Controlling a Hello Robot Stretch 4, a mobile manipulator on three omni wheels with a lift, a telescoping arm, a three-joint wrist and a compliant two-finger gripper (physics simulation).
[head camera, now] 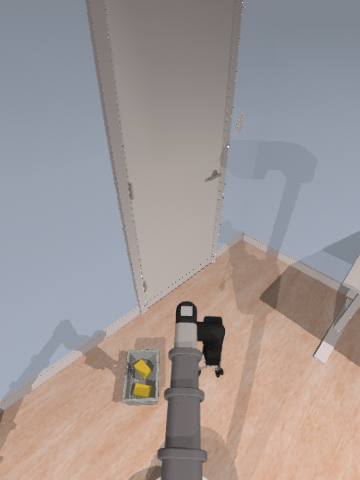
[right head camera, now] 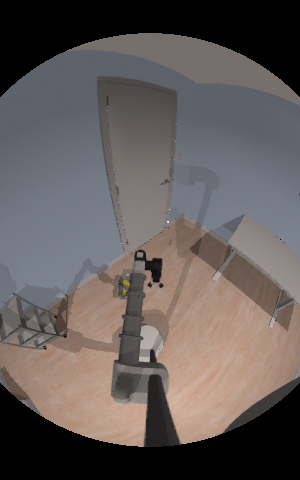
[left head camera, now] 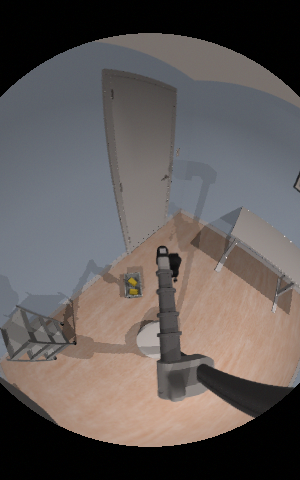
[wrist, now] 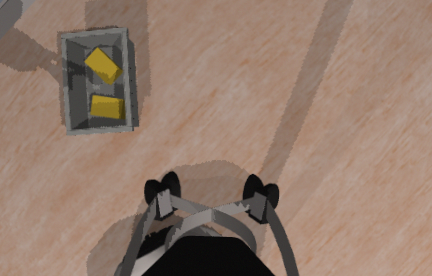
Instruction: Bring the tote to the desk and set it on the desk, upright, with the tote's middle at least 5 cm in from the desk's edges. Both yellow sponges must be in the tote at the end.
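Where they show: gripper, between the fingertips: (head camera: pixel 207 374) (right head camera: pixel 154 286) (wrist: pixel 212 188); robot's base, origin of its link: (right head camera: pixel 142 341) (left head camera: pixel 156 338).
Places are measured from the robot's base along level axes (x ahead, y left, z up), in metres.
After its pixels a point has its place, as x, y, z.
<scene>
The grey tote (head camera: pixel 156 375) @[0.636, 0.168, 0.092] (left head camera: pixel 126 286) @[0.626, 0.333, 0.036] (right head camera: pixel 120 287) @[0.646, 0.340, -0.022] (wrist: pixel 128 80) @[0.646, 0.158, 0.091] stands upright on the floor, left of the arm. One yellow sponge (head camera: pixel 143 369) @[0.696, 0.263, 0.020] (left head camera: pixel 132 281) @[0.699, 0.264, 0.020] (right head camera: pixel 126 283) @[0.694, 0.261, 0.020] (wrist: pixel 102 65) @[0.704, 0.267, 0.020] lies slanted inside it; the other yellow sponge (head camera: pixel 142 390) @[0.572, 0.250, 0.020] (left head camera: pixel 133 291) @[0.567, 0.249, 0.020] (wrist: pixel 107 107) @[0.572, 0.247, 0.020] lies inside at the near end. My gripper (head camera: pixel 210 371) @[0.465, -0.088, 0.586] (right head camera: pixel 155 285) @[0.465, -0.088, 0.586] (wrist: pixel 212 188) @[0.465, -0.088, 0.586] is open and empty, above the floor, right of the tote and apart from it. The arm partly covers the gripper in the left head view. The white desk (head camera: pixel 355 272) @[0.928, -0.879, 0.692] (left head camera: pixel 265 240) @[0.746, -1.299, 0.692] (right head camera: pixel 265 245) @[0.829, -1.342, 0.692] stands at the right.
A closed door (head camera: pixel 165 150) @[1.368, 0.134, 1.152] (left head camera: pixel 142 165) @[1.400, 0.104, 1.127] (right head camera: pixel 140 165) @[1.404, 0.100, 1.170] is in the wall beyond the arm. A grey shelf cart (left head camera: pixel 16 334) @[-0.210, 1.250, 0.635] (right head camera: pixel 9 322) @[-0.244, 1.249, 0.634] stands at the far left by the wall. Desk legs (head camera: pixel 330 345) (left head camera: pixel 226 255) reach down to the floor at the right.
</scene>
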